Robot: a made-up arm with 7 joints.
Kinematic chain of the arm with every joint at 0, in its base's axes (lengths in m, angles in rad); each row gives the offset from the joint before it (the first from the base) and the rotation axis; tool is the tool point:
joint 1: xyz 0 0 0.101 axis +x
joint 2: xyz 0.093 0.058 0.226 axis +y
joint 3: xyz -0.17 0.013 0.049 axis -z
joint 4: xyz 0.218 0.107 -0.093 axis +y
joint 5: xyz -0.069 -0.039 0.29 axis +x
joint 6: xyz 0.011 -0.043 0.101 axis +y
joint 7: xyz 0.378 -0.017 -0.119 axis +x
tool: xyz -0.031 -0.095 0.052
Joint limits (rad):
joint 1: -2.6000..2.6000
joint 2: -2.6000..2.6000
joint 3: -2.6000..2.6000
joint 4: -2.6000..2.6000
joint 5: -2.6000..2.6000
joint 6: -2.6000..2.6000
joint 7: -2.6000..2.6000
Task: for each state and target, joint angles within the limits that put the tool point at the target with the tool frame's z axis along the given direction. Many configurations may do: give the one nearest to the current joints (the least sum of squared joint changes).
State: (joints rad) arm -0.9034 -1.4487 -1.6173 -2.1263 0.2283 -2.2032 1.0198
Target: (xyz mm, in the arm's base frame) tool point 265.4 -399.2 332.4 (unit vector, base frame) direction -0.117 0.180 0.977
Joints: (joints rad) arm -0.3280 -2.0467 -1.4778 -1.8823 -0.1227 -1.4269 1.2502
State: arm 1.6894 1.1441 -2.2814 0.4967 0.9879 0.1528 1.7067
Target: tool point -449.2 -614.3 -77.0 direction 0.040 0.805 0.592
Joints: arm 2.1234 0.8052 -2.6000 0.7129 1.0025 0.1958 1.6695
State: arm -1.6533 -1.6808 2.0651 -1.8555 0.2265 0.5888 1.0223
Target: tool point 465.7 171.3 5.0 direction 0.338 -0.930 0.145
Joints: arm -2.0655 -2.3301 2.1446 -1.2161 0.0961 1.5336 1.1409
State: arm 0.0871 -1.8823 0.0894 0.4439 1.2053 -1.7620 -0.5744
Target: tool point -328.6 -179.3 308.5 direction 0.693 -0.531 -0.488
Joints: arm -0.2896 -2.2323 -0.2957 0.0938 0.9348 -1.6569 0.2619
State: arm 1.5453 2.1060 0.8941 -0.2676 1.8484 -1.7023 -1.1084
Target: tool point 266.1 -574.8 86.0 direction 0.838 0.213 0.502
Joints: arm 1.5108 2.0776 1.1426 0.1413 2.0831 -2.0451 -0.7003
